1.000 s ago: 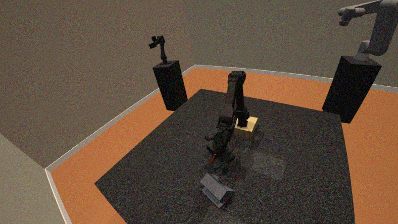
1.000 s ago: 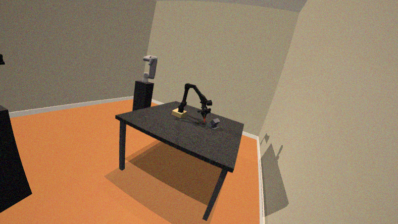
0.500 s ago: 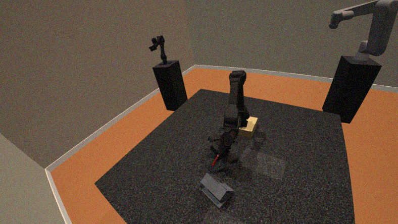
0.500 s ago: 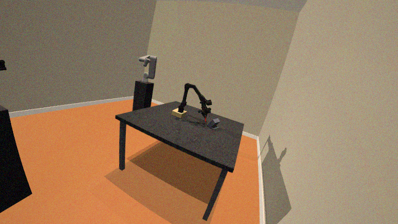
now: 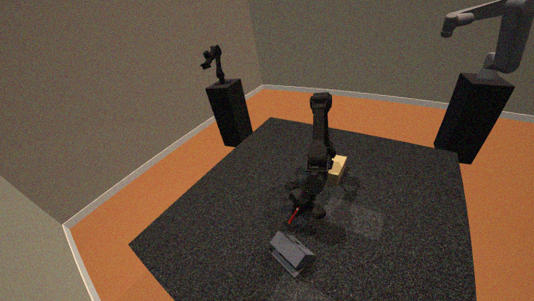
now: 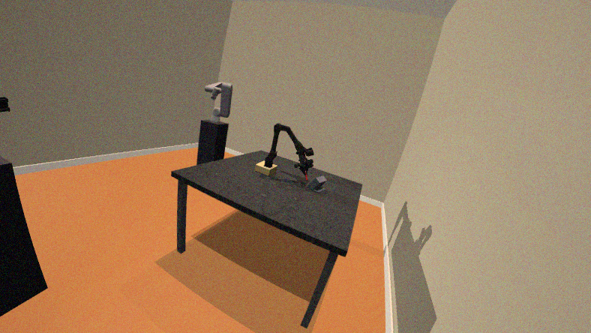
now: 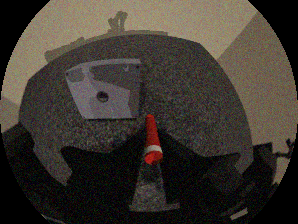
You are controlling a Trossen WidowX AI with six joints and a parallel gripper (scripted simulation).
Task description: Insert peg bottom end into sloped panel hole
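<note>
My gripper tip is now 11 cm short of the grey sloped panel, 5 cm above it and 3 cm to the right of it. The rest, counted from my gripper tip: red peg: 1 cm to the left, 1 cm behind, 1 cm above.
</note>
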